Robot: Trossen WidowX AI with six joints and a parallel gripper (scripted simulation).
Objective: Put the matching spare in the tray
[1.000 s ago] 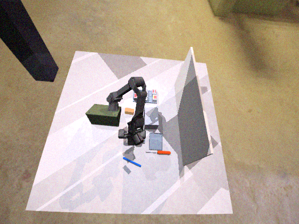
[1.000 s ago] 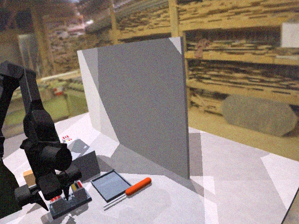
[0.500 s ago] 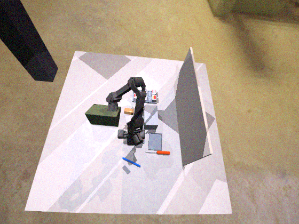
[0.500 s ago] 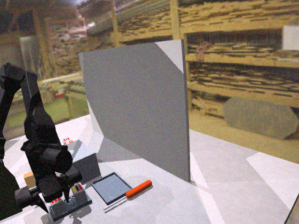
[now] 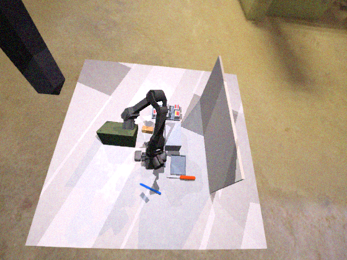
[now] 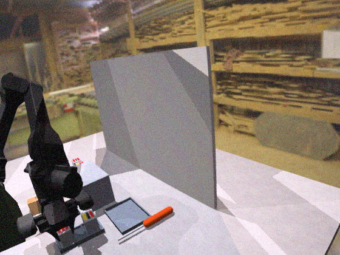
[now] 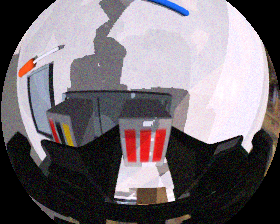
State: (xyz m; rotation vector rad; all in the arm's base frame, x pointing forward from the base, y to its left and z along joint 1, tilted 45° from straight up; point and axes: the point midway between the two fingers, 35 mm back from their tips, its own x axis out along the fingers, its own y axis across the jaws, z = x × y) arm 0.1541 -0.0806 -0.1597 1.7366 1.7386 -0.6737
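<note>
The holder lies 40 mm ahead of my gripper tip and 10 mm below it. From my gripper tip the other things lie so: blue pen 10 mm ahead, 170 mm to the right, 10 mm below; spare 20 mm above; blue-grey tray 180 mm ahead, 10 mm to the right, 10 mm below.
</note>
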